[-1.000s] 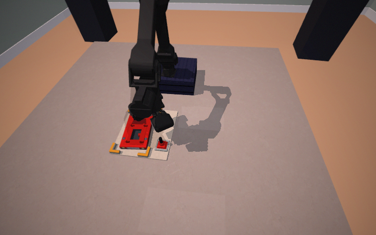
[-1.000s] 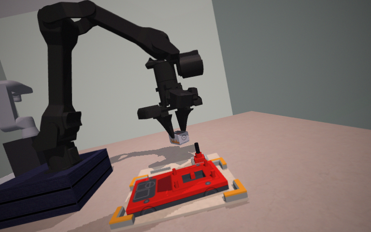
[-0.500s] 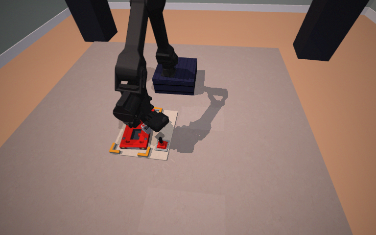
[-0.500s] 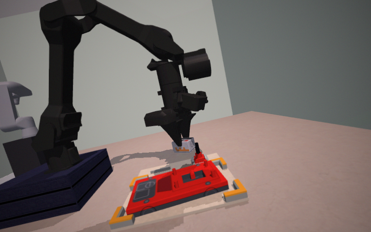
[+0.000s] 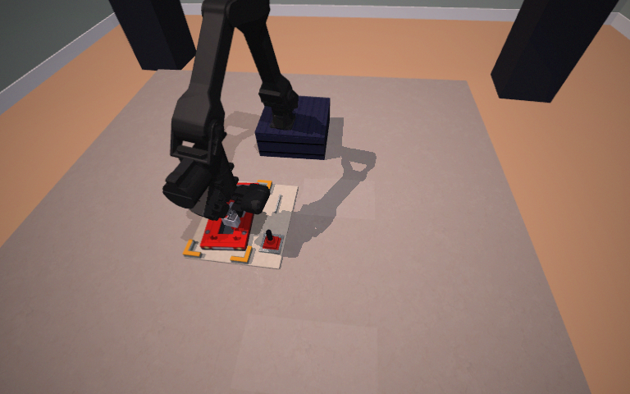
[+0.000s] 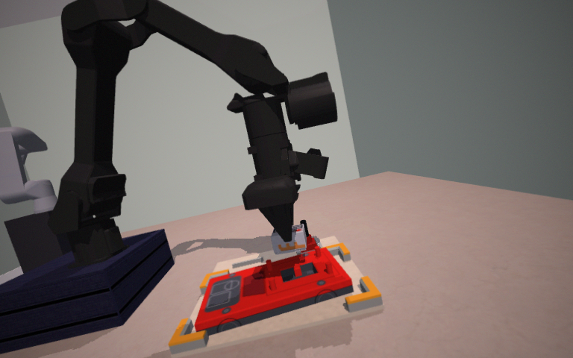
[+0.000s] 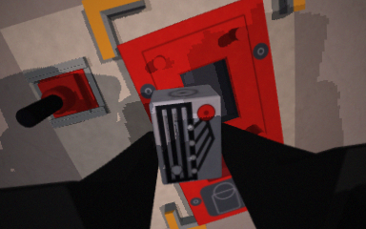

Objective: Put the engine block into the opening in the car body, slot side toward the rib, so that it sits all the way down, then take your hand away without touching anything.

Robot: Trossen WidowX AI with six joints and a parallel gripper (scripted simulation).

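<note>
The black peg is 30 mm ahead of my gripper tip, 90 mm to the left of it and 40 mm below it. From my gripper tip the other things lie so: grey engine block: 10 mm below.
</note>
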